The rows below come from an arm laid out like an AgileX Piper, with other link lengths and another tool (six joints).
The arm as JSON. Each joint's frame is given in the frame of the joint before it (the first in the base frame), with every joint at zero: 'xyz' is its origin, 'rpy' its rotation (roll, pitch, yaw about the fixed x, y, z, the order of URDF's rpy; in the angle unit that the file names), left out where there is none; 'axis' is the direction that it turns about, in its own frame. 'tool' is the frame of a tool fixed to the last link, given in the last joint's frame.
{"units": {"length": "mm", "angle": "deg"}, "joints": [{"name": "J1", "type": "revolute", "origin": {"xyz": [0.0, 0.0, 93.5]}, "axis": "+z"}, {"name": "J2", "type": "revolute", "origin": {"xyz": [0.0, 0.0, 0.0]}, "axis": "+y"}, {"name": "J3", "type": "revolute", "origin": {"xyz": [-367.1, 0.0, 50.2]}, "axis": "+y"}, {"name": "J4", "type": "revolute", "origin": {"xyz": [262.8, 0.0, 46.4]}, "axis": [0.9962, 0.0, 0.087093]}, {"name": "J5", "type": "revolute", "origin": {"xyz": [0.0, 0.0, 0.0]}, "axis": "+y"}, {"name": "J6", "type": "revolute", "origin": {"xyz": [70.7, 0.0, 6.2]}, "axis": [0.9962, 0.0, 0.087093]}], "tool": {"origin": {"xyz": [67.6, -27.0, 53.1], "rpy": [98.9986, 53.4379, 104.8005]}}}
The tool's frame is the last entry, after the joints.
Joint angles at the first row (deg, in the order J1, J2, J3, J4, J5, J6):
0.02, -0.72, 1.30, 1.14, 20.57, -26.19
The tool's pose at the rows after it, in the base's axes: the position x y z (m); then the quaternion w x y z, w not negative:
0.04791 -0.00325 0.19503 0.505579 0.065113 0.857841 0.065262
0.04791 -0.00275 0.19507 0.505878 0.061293 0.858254 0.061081
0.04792 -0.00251 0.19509 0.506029 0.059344 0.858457 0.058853
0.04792 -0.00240 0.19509 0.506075 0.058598 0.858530 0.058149
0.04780 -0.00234 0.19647 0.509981 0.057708 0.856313 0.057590
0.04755 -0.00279 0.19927 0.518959 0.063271 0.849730 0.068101
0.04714 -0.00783 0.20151 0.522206 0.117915 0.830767 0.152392
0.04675 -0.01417 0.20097 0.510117 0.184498 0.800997 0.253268
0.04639 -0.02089 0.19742 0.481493 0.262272 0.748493 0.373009
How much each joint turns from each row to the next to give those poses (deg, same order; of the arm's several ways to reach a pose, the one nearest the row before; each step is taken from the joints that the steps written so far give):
0.00, 0.00, 0.00, -0.28, 0.00, -0.23
0.00, 0.00, 0.00, -0.13, 0.00, -0.53
0.00, 0.00, 0.00, -0.09, -0.01, -0.26
0.00, 0.00, 0.00, 0.00, 0.01, -0.11
0.00, 0.00, 0.00, -0.05, -0.52, -0.08
0.00, 0.00, 0.12, 1.02, -1.43, 0.33
0.00, 0.00, 0.23, 8.00, -1.97, 3.71
0.00, 0.00, 0.00, 9.89, -1.19, 4.52
0.00, 0.00, 0.00, 13.17, -1.38, 4.65

